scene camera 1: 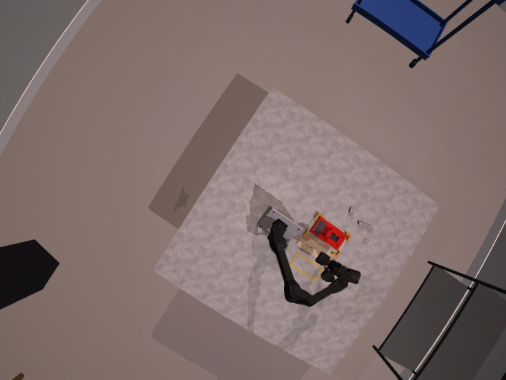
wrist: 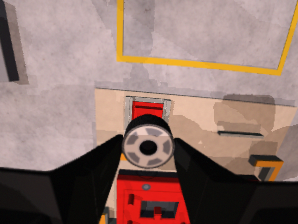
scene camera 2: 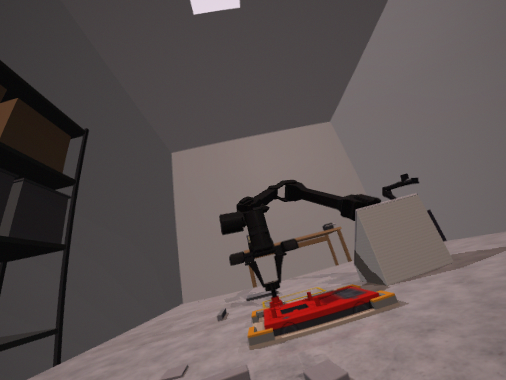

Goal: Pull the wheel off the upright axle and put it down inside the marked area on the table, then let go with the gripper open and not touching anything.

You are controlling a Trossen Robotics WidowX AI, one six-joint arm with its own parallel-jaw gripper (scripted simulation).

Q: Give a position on a red fixture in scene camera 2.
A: At 340,303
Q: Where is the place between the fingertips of the gripper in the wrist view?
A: At 148,141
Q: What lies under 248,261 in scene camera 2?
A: The gripper.
